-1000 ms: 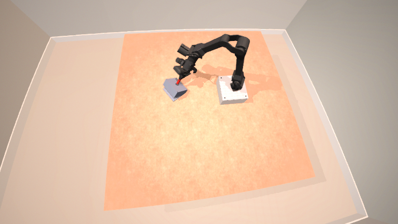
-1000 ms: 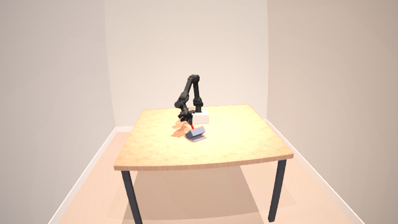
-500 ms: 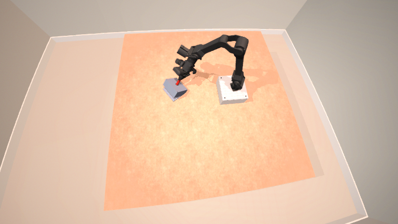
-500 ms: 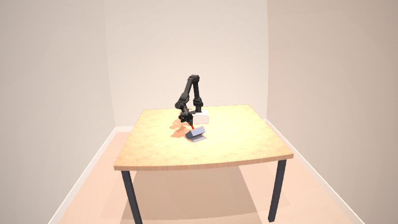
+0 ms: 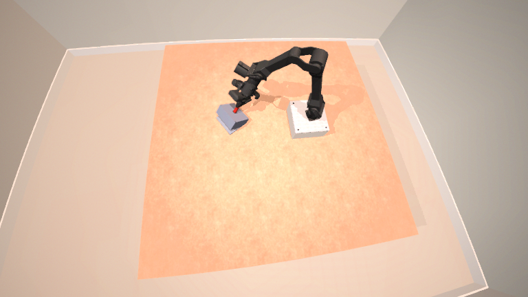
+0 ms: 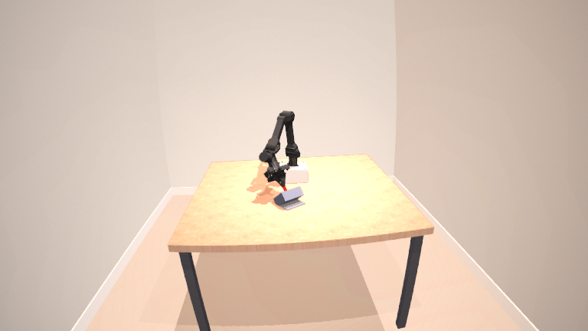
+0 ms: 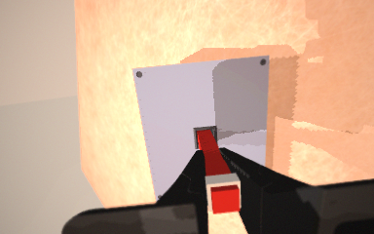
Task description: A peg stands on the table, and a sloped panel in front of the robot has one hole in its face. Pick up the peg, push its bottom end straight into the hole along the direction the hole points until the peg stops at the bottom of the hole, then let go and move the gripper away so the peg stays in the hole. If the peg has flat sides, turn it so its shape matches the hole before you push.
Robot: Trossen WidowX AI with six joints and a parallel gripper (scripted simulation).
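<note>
My gripper tip is now 3 cm short of the grey sloped panel, 2 cm to the right of it and 5 cm above it. From my gripper tip the other things lie so: red peg: 1 cm behind, 1 cm above.
</note>
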